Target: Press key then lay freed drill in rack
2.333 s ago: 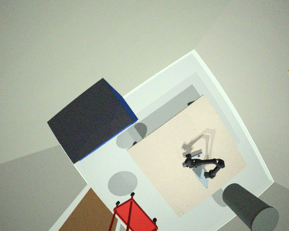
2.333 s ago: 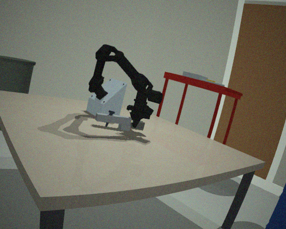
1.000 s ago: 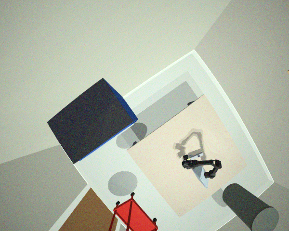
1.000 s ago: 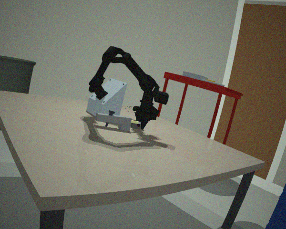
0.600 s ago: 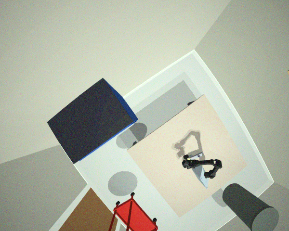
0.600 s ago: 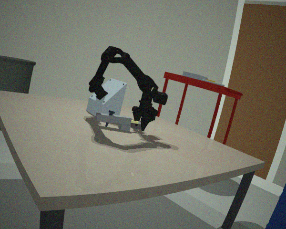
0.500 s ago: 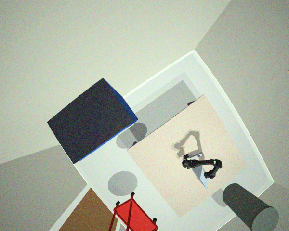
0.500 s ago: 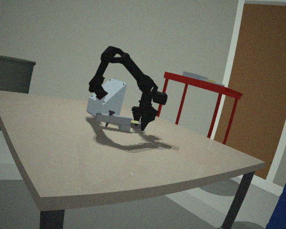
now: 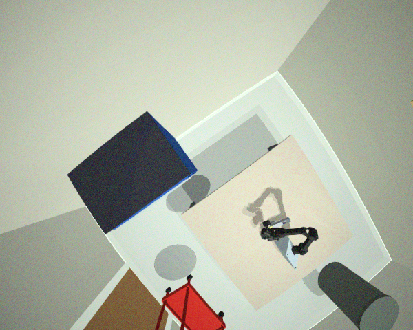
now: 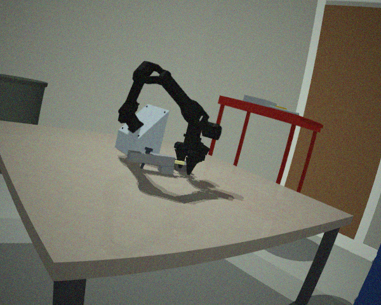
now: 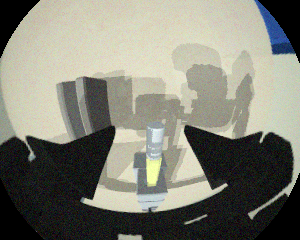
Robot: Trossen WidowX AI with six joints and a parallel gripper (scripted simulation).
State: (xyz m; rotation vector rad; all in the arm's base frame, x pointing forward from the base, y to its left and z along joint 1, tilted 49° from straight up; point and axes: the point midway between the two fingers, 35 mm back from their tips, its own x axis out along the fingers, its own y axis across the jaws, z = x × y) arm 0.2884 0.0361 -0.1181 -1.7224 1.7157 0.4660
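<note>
My gripper tip is 40 mm to the left of the drill, 30 mm below it and 10 mm past it. The rest, counted from my gripper tip: light grey block (140 mm to the right, 30 mm behind, 20 mm above); dark key (160 mm to the right, 40 mm above, 30 mm behind); grey slotted rack (70 mm behind, 40 mm to the left).
</note>
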